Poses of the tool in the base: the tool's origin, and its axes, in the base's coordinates. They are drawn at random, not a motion.
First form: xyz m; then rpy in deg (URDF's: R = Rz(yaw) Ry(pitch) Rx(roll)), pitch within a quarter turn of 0, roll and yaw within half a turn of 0.
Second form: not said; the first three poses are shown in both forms.
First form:
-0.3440 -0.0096 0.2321 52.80 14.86 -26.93
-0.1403 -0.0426 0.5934 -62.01 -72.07 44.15
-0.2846 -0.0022 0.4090 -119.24 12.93 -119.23
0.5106 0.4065 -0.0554 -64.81 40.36 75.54
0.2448 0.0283 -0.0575 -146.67 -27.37 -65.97
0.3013 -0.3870 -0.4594 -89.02 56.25 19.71
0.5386 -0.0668 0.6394 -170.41 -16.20 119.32
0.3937 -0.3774 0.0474 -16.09 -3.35 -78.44
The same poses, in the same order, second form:
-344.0 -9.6 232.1 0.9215 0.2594 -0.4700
-140.3 -42.6 593.4 -1.0823 -1.2579 0.7706
-284.6 -2.2 409.0 -2.0811 0.2257 -2.0810
510.6 406.5 -55.4 -1.1311 0.7044 1.3184
244.8 28.3 -57.5 -2.5599 -0.4777 -1.1514
301.3 -387.0 -459.4 -1.5537 0.9817 0.3440
538.6 -66.8 639.4 -2.9742 -0.2827 2.0825
393.7 -377.4 47.4 -0.2808 -0.0585 -1.3690

